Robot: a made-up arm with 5 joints.
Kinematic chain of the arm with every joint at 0, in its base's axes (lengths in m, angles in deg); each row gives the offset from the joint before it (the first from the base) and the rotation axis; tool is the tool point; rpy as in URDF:
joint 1: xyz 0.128 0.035 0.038 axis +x
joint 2: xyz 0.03 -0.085 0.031 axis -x
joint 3: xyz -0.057 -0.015 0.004 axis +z
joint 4: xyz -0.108 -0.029 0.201 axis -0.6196 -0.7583 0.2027
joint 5: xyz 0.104 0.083 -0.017 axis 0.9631 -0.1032 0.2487
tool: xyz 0.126 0.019 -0.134 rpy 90 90 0
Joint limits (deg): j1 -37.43..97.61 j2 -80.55..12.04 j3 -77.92..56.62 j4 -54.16..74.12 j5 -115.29..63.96
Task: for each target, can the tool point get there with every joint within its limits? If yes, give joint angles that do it. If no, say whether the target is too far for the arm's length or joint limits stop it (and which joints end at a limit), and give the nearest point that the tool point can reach.
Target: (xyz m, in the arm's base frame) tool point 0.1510 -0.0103 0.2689
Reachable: yes | joints -8.44 -59.38 26.62 5.30 27.06
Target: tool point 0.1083 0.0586 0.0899
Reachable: yes | joints -10.77 -13.83 17.56 -38.51 -5.25
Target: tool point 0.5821 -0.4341 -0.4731
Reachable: no: too far | nearest point 0.2427 -0.2196 -0.2394 | short by 0.465 m
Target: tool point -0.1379 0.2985 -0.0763
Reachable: no: joint limits stop it (at a limit: joint 1, joint 2, joint 4, joint 5) | nearest point -0.0306 0.2339 0.0827 | short by 0.202 m
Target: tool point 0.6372 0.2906 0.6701
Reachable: no: too far | nearest point 0.2470 0.1215 0.3611 | short by 0.526 m
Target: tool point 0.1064 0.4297 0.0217
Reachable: no: joint limits stop it (at a limit: joint 1, joint 2, joint 5) | nearest point 0.1044 0.2623 0.0585 | short by 0.171 m
